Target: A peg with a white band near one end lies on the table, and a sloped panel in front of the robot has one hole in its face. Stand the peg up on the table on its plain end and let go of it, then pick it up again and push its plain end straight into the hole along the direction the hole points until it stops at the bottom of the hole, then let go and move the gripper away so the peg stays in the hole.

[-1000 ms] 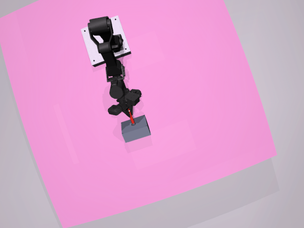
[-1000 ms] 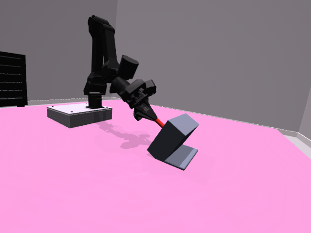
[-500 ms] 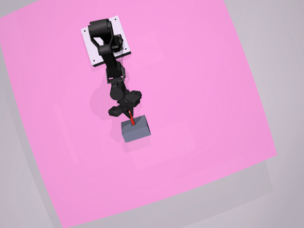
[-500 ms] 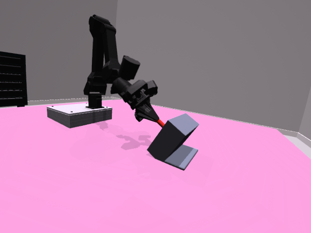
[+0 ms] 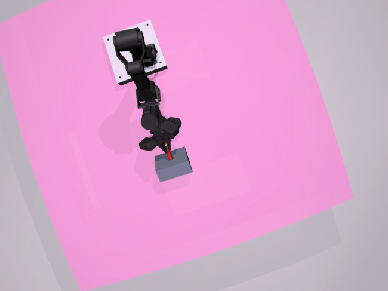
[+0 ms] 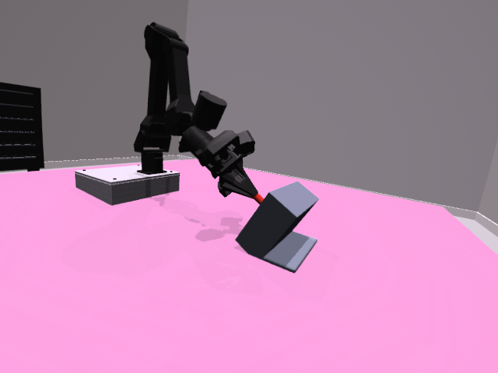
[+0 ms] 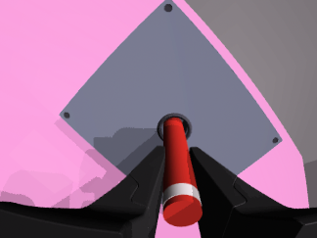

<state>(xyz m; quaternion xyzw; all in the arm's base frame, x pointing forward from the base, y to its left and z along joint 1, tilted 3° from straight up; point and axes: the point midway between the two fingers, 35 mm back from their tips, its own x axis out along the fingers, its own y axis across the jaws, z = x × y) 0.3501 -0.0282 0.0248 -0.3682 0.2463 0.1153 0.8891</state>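
My gripper tip is 5 cm short of the sloped panel and 3 cm above it. Also, from my gripper tip: grey foot (8 cm ahead, 8 cm below); then red peg (1 cm behind, 1 cm above).
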